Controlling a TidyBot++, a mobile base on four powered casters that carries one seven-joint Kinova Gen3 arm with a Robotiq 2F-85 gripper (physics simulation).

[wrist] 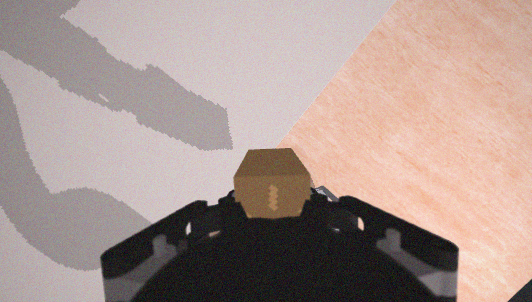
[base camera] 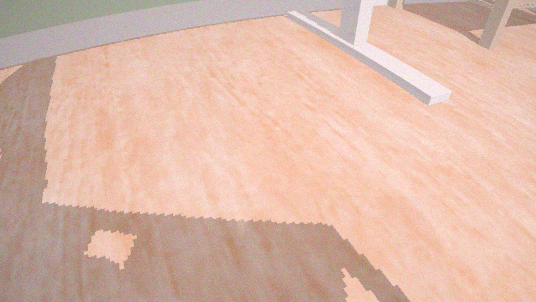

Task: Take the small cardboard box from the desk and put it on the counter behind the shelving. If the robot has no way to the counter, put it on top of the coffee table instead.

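Places are measured from the arm's base along level axes (x down, y left, z ahead), in millimetres.
Pixels of known places: gripper, fingertip midpoint: (wrist: 271,193).
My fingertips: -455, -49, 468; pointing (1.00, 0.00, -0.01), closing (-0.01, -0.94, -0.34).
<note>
For each thing: its top centre in the pictures, then the offset to it from my fingertips, as dx, dy, dz. "spot": a spot on its surface instead. Level surfaces: height alone.
- small cardboard box, top centre: (wrist: 273,212) -54, -2, +6
- pale desk top, surface height: dx +131
- wooden floor, surface height: dx +851
- beige furniture leg, surface spot: (base camera: 495,27) spot: +769, -718, +665
The small cardboard box (wrist: 272,187) is brown and sits between the fingertips in the wrist view. My gripper (wrist: 271,193) is shut on it, one finger on each side, and holds it above the edge of the pale desk top (wrist: 280,55). The arm's shadow falls on the desk top. In the base camera view a white desk leg with a long foot (base camera: 400,75) stands on the floor at the upper right. The counter, the shelving and the coffee table cannot be made out in these views.
The wooden floor (base camera: 225,125) (wrist: 425,125) shows in both views, with a large shadow at the left and front in the base camera view. A green wall (base camera: 65,15) with a grey skirting (base camera: 100,35) runs along the back left. A beige furniture leg (base camera: 495,27) stands at the upper right.
</note>
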